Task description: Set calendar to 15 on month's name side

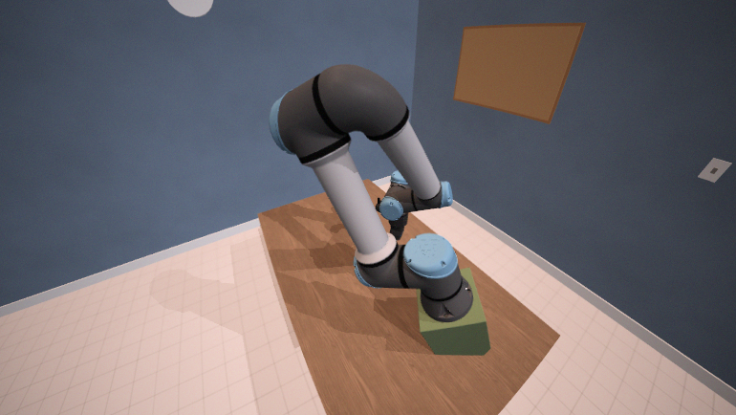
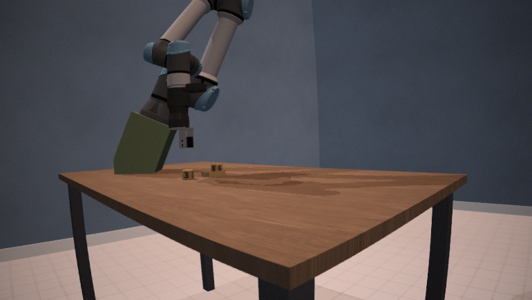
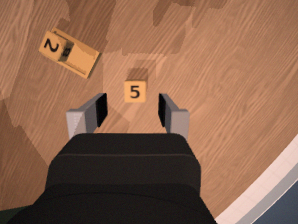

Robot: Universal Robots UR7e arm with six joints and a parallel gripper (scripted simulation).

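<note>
The wooden cube is 10 cm below my hand. From my hand the other things lie so: wooden tray 11 cm to the left, 11 cm below, 1 cm behind.
</note>
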